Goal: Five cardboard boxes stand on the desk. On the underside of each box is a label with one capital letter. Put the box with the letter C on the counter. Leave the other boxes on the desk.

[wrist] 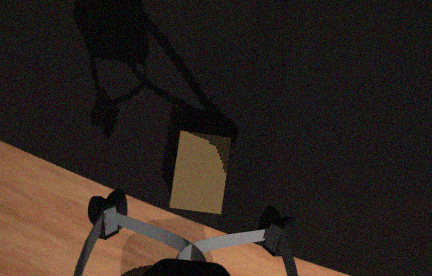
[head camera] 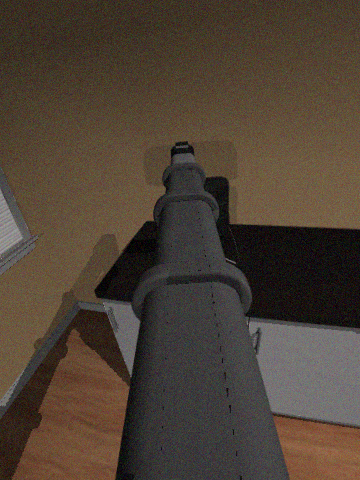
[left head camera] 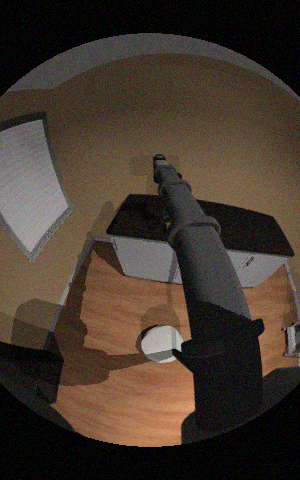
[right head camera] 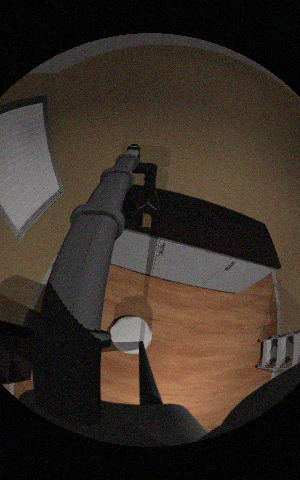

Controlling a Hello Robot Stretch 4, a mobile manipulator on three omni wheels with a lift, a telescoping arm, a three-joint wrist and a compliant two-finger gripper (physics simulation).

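Frame: origin at the robot's base, x ahead, y left, z up, level; metres.
Seen in the pictures: gripper, fingertip midpoint: (wrist: 193, 214) (right head camera: 146, 214); robot's base, origin of the base link: (left head camera: 161, 342) (right head camera: 131, 333).
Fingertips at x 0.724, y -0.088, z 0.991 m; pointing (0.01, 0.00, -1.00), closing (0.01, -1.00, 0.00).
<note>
Pixels of each thing's top centre, then the offset from my fingertips to it. "pt": a spot on its surface instead. Level surfaces: height alone.
- cardboard box, middle of its top: (wrist: 200, 172) (right head camera: 146, 217) 0.036 m ahead, 0.002 m right, 0.059 m down
- dark counter, its level: 0.109 m down
- window, surface spot: (left head camera: 30, 185) (right head camera: 24, 166) pt 0.331 m ahead, 1.241 m left, 0.347 m up
A cardboard box (right head camera: 146, 220) (wrist: 200, 172) stands on the dark counter (head camera: 300, 280) (left head camera: 250, 230) (right head camera: 215, 225) (wrist: 340, 125), close to its front edge. Its plain tan top faces up, partly in shadow; its underside and letter are hidden. My gripper (right head camera: 147, 205) (wrist: 193, 214) is open and empty, above the counter and apart from the box, its fingers spread wide in the wrist view. In the head camera view the arm hides the box and most of the gripper. The desk and the other four boxes do not show in these views.
White cabinet doors (head camera: 310, 370) (left head camera: 145, 257) (right head camera: 185, 260) are below the counter top. A white round object (left head camera: 162, 342) (right head camera: 131, 334) is on the wooden floor. A window (left head camera: 30, 185) (right head camera: 25, 165) is on the left wall. A striped object (right head camera: 280, 352) is at the right.
</note>
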